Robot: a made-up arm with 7 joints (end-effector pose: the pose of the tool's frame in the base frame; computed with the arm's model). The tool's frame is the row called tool. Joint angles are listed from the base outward.
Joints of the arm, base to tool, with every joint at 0 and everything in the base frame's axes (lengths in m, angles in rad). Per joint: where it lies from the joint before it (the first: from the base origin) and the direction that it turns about. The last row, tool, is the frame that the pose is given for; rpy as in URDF.
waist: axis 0 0 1 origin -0.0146 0.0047 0.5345
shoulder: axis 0 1 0 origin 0.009 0.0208 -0.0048
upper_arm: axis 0 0 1 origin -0.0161 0.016 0.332
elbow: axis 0 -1 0 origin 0.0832 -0.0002 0.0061
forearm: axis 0 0 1 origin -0.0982 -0.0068 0.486
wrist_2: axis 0 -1 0 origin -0.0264 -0.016 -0.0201
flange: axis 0 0 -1 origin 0.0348 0.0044 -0.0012
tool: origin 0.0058 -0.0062 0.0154 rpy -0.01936 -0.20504 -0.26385
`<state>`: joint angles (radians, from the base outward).
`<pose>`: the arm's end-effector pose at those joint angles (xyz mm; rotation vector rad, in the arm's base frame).
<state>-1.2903 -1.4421 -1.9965 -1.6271 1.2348 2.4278 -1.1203</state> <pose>-575.3 312.9 266.6 0.7697 1.7010 1.1782</pose>
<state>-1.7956 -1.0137 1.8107 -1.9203 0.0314 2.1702 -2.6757</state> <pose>659.2 196.1 574.6 -0.2098 1.0286 2.2940</pose>
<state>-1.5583 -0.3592 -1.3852 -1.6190 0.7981 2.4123 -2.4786</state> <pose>-546.6 114.4 967.2 -1.5124 -0.0748 -0.9363</pose>
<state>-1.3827 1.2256 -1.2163 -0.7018 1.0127 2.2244 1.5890</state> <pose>-142.2 -784.2 763.0 0.3869 0.7573 2.2353</pose>
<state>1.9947 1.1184 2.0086 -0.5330 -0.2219 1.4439 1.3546</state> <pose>-530.5 563.0 978.8 -0.2732 1.3278 1.3274</pose>
